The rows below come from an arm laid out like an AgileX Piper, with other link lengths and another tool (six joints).
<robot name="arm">
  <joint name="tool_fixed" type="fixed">
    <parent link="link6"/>
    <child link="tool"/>
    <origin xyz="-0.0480 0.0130 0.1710" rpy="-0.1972 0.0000 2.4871"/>
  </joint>
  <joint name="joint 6" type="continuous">
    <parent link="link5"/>
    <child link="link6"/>
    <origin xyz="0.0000 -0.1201 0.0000" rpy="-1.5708 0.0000 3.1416"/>
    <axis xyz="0 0 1"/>
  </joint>
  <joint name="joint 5" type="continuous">
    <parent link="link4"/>
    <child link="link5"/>
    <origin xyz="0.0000 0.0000 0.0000" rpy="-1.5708 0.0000 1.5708"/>
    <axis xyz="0 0 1"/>
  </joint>
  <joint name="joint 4" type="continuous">
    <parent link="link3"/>
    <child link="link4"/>
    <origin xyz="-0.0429 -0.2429 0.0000" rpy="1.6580 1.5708 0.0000"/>
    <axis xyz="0 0 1"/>
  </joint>
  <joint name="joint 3" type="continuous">
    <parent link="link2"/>
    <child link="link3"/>
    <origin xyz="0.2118 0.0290 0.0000" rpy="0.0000 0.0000 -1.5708"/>
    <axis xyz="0 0 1"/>
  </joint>
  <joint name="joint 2" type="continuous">
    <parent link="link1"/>
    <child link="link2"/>
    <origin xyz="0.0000 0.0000 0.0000" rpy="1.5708 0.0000 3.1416"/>
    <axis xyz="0 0 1"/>
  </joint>
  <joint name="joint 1" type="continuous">
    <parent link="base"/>
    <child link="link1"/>
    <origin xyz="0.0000 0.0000 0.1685" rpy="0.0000 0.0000 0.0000"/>
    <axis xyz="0 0 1"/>
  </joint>
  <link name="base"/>
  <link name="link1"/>
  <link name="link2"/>
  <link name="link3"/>
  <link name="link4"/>
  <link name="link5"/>
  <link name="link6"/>
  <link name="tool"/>
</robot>
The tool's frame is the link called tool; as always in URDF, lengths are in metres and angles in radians. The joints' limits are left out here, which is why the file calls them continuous.
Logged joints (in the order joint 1, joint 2, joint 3, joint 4, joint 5, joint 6), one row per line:
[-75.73 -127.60 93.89 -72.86 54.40 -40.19]
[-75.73 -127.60 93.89 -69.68 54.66 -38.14]
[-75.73 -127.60 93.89 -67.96 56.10 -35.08]
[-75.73 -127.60 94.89 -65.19 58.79 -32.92]
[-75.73 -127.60 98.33 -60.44 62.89 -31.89]
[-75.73 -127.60 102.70 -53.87 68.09 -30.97]
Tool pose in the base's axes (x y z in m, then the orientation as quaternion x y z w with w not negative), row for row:
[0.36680 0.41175 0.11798 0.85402 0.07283 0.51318 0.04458]
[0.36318 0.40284 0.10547 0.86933 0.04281 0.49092 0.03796]
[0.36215 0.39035 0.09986 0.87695 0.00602 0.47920 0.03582]
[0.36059 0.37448 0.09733 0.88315 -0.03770 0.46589 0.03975]
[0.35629 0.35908 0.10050 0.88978 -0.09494 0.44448 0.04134]
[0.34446 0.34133 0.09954 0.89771 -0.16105 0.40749 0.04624]
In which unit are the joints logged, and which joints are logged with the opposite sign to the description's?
The joints are logged in degrees. Opposite sign: joint 1, joint 2, joint 3.
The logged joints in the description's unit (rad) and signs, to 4 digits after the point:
[1.3217 2.2270 -1.6387 -1.2716 0.9495 -0.7014]
[1.3217 2.2270 -1.6387 -1.2161 0.9540 -0.6657]
[1.3217 2.2270 -1.6387 -1.1861 0.9791 -0.6123]
[1.3217 2.2270 -1.6561 -1.1378 1.0261 -0.5746]
[1.3217 2.2270 -1.7162 -1.0549 1.0976 -0.5566]
[1.3217 2.2270 -1.7925 -0.9402 1.1884 -0.5405]

